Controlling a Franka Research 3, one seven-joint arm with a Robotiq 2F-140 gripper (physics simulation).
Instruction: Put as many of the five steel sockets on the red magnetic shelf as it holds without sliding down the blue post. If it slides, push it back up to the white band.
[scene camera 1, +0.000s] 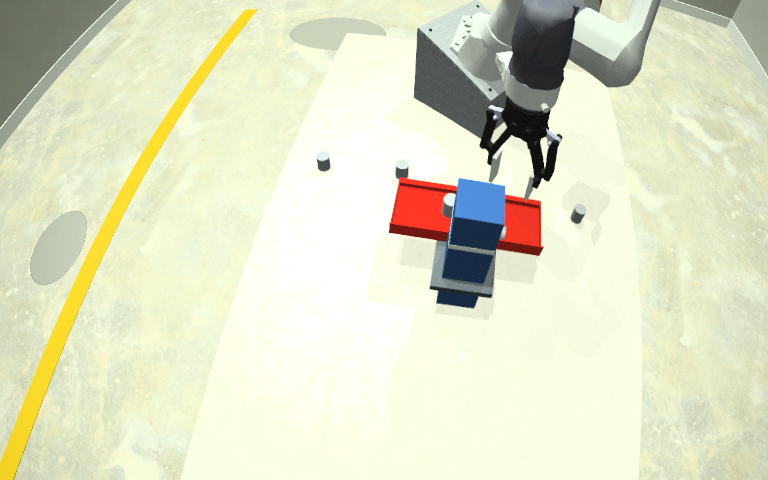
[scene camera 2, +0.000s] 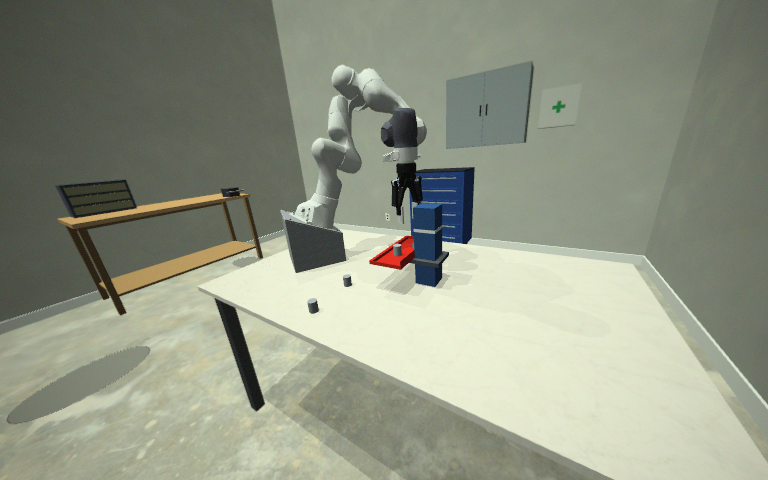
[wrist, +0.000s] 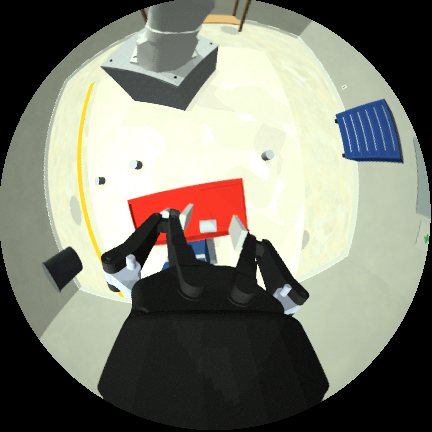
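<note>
My gripper (scene camera 1: 511, 180) (scene camera 2: 407, 213) (wrist: 210, 217) is partly open and empty, above the right half of the red shelf (scene camera 1: 419, 209) (scene camera 2: 385, 260) (wrist: 215, 195). The shelf and its grey collar (scene camera 1: 463, 287) (scene camera 2: 444, 257) sit on the blue post (scene camera 1: 475, 232) (scene camera 2: 428, 243), below the white band (scene camera 1: 471, 249) (scene camera 2: 427, 230) and above the table. One socket (scene camera 1: 448, 205) (scene camera 2: 397, 249) stands on the shelf left of the post; another socket (scene camera 1: 502, 232) (wrist: 207, 226) is partly hidden behind the post. Three sockets (scene camera 1: 323, 161) (scene camera 1: 401, 168) (scene camera 1: 578, 213) stand on the table.
The grey robot base (scene camera 1: 447, 84) (scene camera 2: 314, 249) (wrist: 160, 85) stands behind the shelf. Two table sockets (wrist: 100, 180) (wrist: 136, 164) are on the left in the wrist view, and one socket (wrist: 268, 155) is on the right. A blue drawer cabinet (scene camera 2: 464, 209) (wrist: 370, 132) stands beyond the table.
</note>
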